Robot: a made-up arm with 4 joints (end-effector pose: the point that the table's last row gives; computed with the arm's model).
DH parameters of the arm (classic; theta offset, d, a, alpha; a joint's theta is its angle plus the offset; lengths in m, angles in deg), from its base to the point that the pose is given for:
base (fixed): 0 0.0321 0 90
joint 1: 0 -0.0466 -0.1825 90
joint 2: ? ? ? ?
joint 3: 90 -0.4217 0.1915 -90
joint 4: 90 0.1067 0.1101 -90
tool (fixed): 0 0.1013 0 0
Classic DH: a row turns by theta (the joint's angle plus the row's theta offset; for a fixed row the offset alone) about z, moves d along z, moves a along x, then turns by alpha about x.
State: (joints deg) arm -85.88 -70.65 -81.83 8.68
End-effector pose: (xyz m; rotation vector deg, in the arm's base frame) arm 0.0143 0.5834 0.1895 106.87 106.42 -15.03
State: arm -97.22 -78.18 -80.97 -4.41
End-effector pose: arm 0.0513 0.6103 0.2709 120.82 124.54 -5.96
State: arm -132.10 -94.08 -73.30 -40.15
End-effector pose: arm 0.3004 0.5992 0.3848 -102.22 -83.39 -16.76
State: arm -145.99 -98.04 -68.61 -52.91
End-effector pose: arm 0.4085 0.5738 0.3525 -97.58 -64.12 -22.18
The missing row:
joint 2: -90 -0.1418 0.094 90
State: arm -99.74 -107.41 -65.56 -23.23
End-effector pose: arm 0.0744 0.5301 0.5486 -110.75 -106.52 -55.06
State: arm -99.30 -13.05 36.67 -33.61
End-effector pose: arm 0.0063 0.0856 -0.3672 -29.45 122.70 37.54
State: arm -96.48 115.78 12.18 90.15
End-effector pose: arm 0.1231 -0.2297 0.3669 -114.92 16.31 14.41
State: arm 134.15 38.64 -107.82 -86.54
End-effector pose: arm -0.4320 0.0345 0.2896 -11.94 -67.95 113.42
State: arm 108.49 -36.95 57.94 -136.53
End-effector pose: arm -0.1430 0.0930 0.2979 1.59 6.31 -64.92
